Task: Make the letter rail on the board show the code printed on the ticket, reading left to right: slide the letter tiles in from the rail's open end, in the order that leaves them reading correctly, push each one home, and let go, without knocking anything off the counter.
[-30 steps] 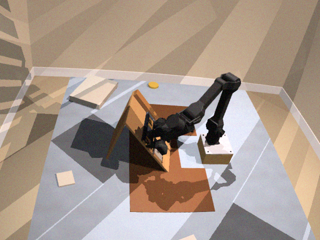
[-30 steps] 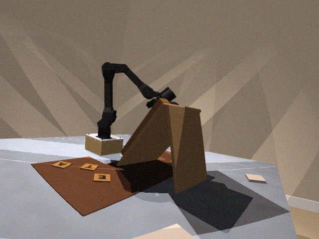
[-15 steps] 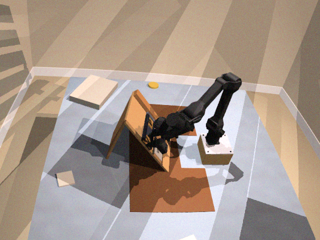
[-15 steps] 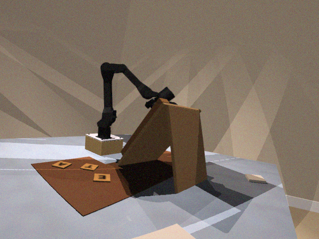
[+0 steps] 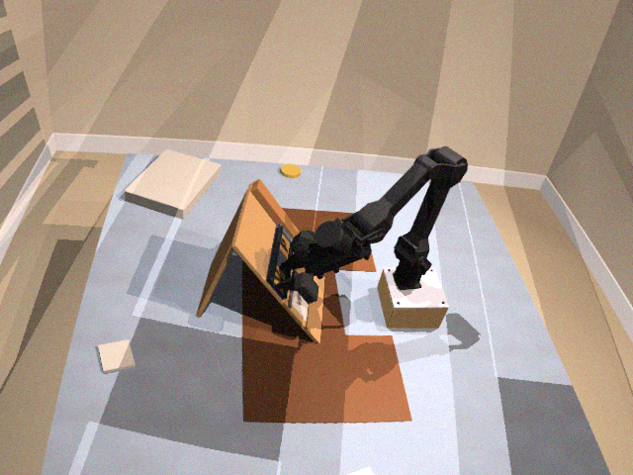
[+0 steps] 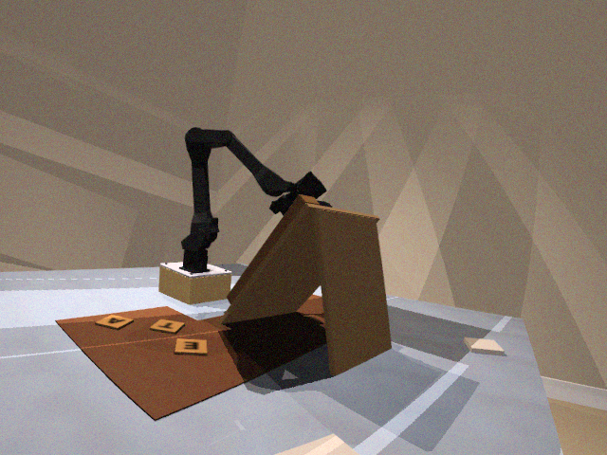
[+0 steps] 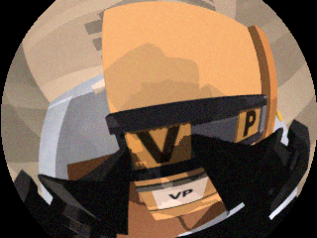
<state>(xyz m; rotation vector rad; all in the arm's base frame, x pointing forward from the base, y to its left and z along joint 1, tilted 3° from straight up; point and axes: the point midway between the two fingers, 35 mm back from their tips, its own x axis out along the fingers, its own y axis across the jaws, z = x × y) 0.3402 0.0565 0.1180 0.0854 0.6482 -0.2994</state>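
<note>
The white ticket lies 6 cm behind my gripper tip and 8 cm below it. Round my gripper tip: orange letter tile: right at my gripper tip; brown mat: 17 cm behind, 7 cm to the right, 16 cm below; pale square: 39 cm ahead, 8 cm to the left, 16 cm below.
</note>
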